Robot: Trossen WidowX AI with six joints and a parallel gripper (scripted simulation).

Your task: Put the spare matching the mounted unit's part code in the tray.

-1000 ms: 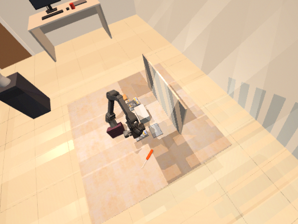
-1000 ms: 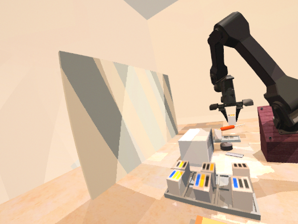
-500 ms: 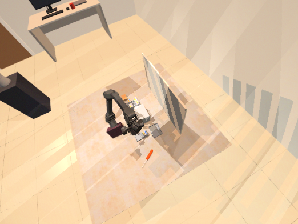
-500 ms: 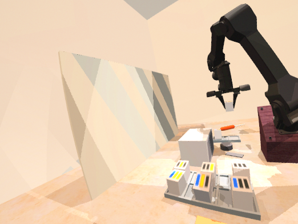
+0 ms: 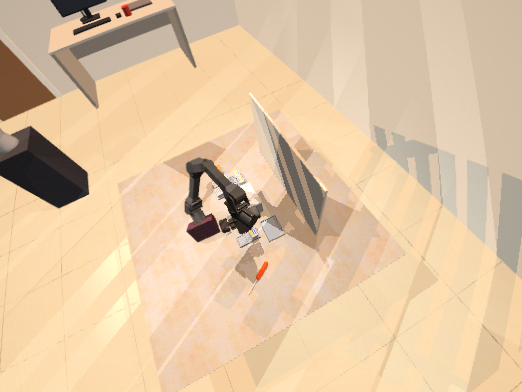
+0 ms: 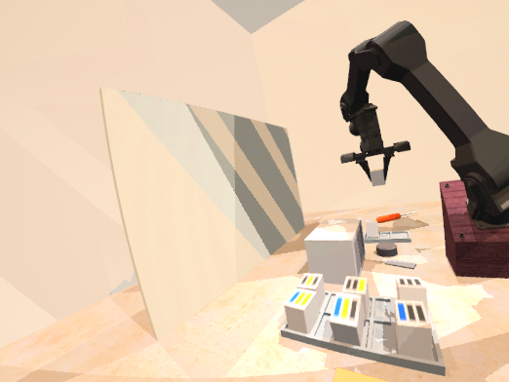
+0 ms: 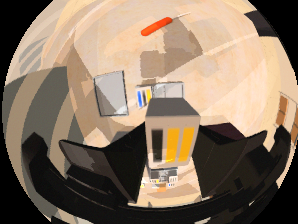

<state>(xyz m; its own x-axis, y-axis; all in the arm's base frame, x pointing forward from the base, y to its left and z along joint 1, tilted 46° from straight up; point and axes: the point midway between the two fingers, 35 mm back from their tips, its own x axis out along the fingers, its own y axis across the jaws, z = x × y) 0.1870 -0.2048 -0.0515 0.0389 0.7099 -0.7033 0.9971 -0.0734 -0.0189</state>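
The grey tray lies 14 cm ahead of my gripper tip, 1 cm to the right of it and 17 cm below it. The rest, counted from my gripper tip: black puck: 11 cm to the left, 17 cm below; then grey holder: 1 cm to the left, 17 cm below; then spare block: 2 cm above.
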